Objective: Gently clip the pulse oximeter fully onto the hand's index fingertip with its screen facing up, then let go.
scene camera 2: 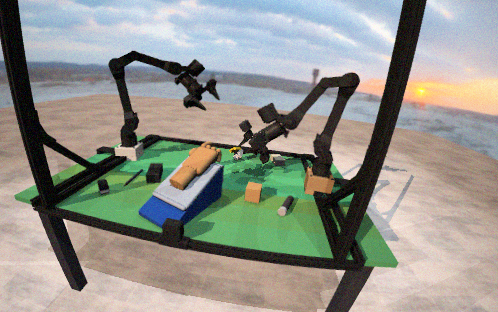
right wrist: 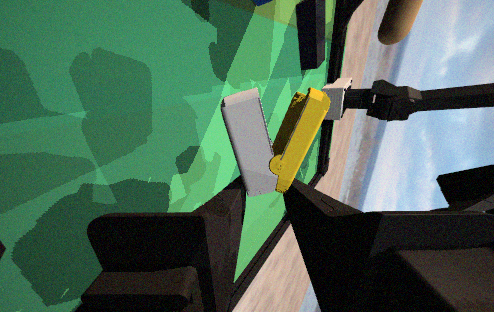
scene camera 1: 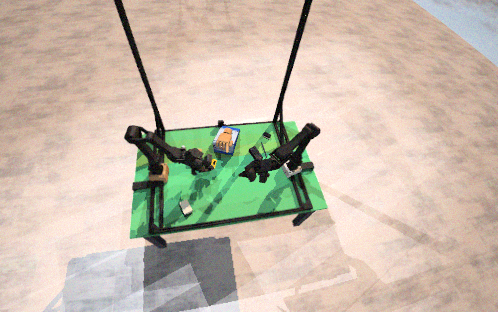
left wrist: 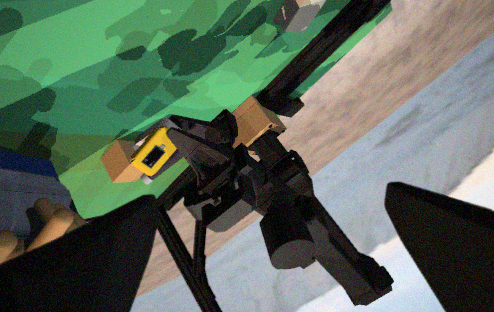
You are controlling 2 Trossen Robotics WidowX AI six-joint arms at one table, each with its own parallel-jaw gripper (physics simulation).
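Where they show: left gripper, fingertip midpoint: [scene camera 2: 212,104] [scene camera 1: 241,171] [left wrist: 271,200]; right gripper, fingertip midpoint: [scene camera 2: 238,151] [right wrist: 263,181] [scene camera 1: 212,169] [left wrist: 169,123]; left arm's base, link origin: [scene camera 2: 129,144] [right wrist: 346,98] [scene camera 1: 292,165]; right arm's base, link origin: [scene camera 2: 320,173] [scene camera 1: 157,170] [left wrist: 262,140].
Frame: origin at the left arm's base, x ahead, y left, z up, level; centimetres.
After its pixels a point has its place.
The pulse oximeter [scene camera 1: 214,163] {x 49.6, y -15.5, z 6.5 cm} [scene camera 2: 236,151] {x 50.7, y -15.4, z 5.3 cm} [left wrist: 154,154] {x 49.7, y -15.7, z 6.6 cm} [right wrist: 304,135] {x 50.9, y -16.7, z 7.3 cm} has a yellow half with a dark screen and a grey-white half, spread in a V in the right wrist view. My right gripper [right wrist: 263,181] {x 51.5, y -13.0, z 4.6 cm} is shut on its hinge end and holds it above the table, apart from the hand. In the left wrist view the screen is visible. The tan hand [scene camera 1: 226,139] {x 37.0, y -28.6, z 9.4 cm} [scene camera 2: 195,165] {x 36.6, y -35.3, z 7.3 cm} [left wrist: 52,225] {x 38.9, y -19.6, z 9.7 cm} lies on a blue wedge [scene camera 2: 210,192] {x 41.6, y -37.4, z -0.9 cm} with a pale top, its fingers at the raised end. My left gripper [scene camera 2: 211,101] {x 39.5, y 2.6, z 20.8 cm} is open and empty, high above the table.
An orange cube [scene camera 2: 253,192] {x 55.9, y -34.9, z -2.0 cm} and a dark cylinder [scene camera 2: 286,205] {x 66.3, y -40.3, z -3.4 cm} with a pale end lie right of the wedge. A black box [scene camera 2: 154,173] {x 19.4, y -23.2, z -2.5 cm}, a thin pen [scene camera 2: 133,177] {x 10.5, y -22.5, z -5.1 cm} and a small black object [scene camera 2: 103,186] {x 4.7, y -34.2, z -2.9 cm} lie left. A grey block [scene camera 1: 185,207] {x 73.9, y 2.3, z -2.9 cm} [scene camera 2: 278,160] {x 72.9, y -2.3, z -3.1 cm} and black frame posts [scene camera 2: 393,100] {x 73.9, y -63.1, z 34.5 cm} also show.
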